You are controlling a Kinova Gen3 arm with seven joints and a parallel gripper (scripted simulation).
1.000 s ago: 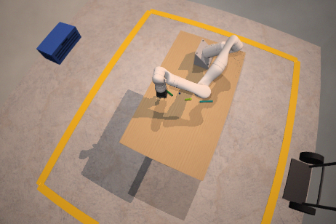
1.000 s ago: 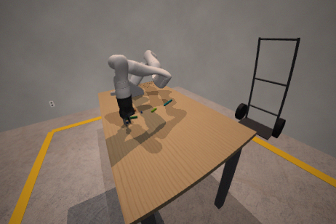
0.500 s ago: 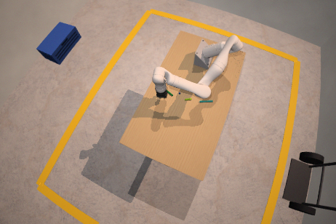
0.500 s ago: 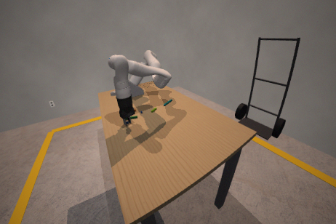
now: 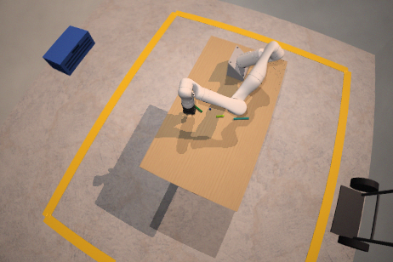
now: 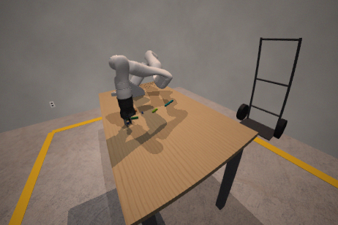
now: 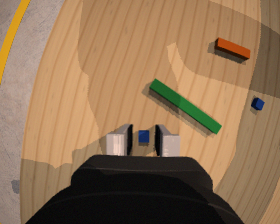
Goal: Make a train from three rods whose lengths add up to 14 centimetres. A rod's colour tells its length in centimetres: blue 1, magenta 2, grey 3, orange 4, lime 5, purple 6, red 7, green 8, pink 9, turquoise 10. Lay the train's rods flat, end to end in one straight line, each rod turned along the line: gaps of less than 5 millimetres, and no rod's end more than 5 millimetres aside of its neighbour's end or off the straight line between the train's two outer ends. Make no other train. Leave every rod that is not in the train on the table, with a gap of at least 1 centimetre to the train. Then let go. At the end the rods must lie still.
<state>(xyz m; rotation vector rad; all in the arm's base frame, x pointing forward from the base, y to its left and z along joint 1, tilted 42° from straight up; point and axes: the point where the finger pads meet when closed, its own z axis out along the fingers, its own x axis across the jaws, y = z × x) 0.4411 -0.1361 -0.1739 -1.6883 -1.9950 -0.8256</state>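
Right now the green rod is 40 mm behind my hand, 30 mm to the left of it and 10 mm below it. From my hand the other things lie so: orange rod 110 mm behind, 70 mm to the left, 10 mm below; then lime rod 190 mm to the left, 30 mm behind, 10 mm below; then turquoise rod 330 mm to the left, 60 mm behind, 10 mm below.
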